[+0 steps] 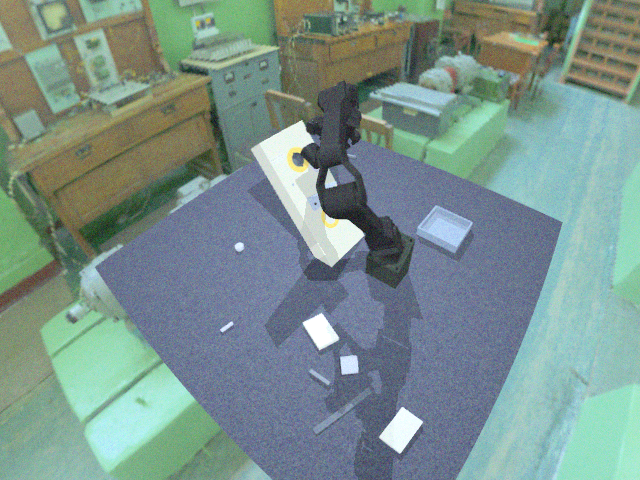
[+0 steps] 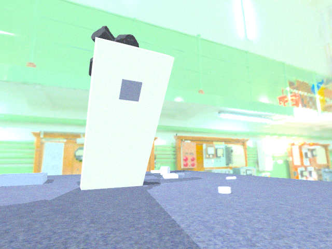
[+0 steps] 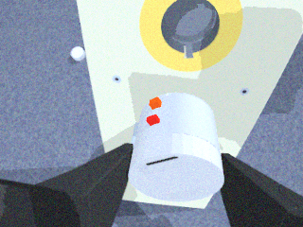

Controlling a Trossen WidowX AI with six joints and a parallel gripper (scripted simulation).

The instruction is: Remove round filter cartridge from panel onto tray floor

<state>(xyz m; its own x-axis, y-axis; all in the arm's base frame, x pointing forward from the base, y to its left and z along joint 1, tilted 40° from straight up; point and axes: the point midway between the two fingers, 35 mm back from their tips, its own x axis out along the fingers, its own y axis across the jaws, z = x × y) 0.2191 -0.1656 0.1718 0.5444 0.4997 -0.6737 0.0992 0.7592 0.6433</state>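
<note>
Right now the tray is 34 cm behind my gripper tip, 26 cm to the right of it and 30 cm below it. Also, from my gripper tip: round pale filter cartridge: right at my gripper tip; small white peg: 4 cm ahead, 44 cm to the left, 30 cm below.
</note>
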